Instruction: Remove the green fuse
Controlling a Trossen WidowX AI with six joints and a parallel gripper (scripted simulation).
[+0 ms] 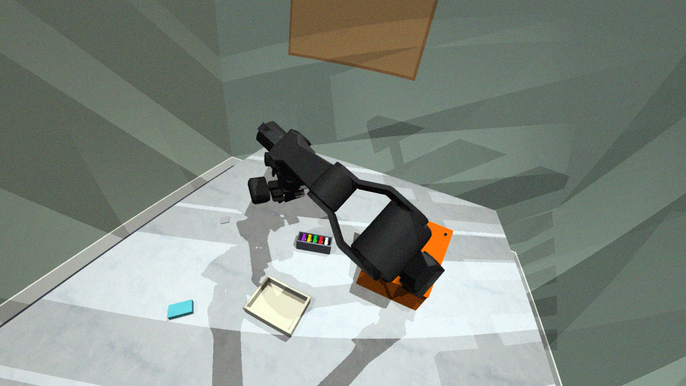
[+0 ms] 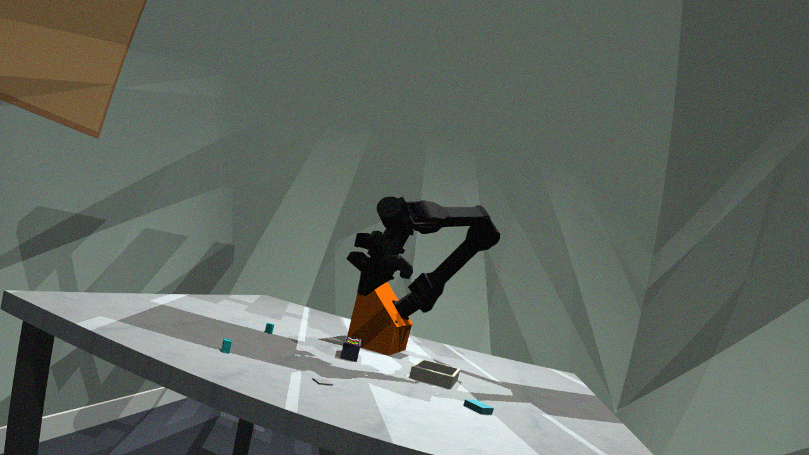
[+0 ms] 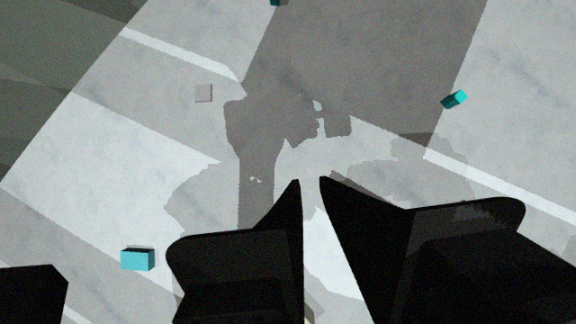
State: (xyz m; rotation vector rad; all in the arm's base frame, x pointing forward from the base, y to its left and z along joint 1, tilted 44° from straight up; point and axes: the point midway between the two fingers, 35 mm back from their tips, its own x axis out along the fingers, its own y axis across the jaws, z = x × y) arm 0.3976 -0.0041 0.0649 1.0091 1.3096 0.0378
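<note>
The green fuse is 100 mm behind my gripper tip, 40 mm to the right of it and 140 mm below it. The rest, counted from my gripper tip: small grey tile (220 mm ahead, 60 mm to the left, 160 mm below); then flat teal block (50 mm ahead, 330 mm to the left, 160 mm below); then beige tray (130 mm behind, 180 mm to the left, 160 mm below).
</note>
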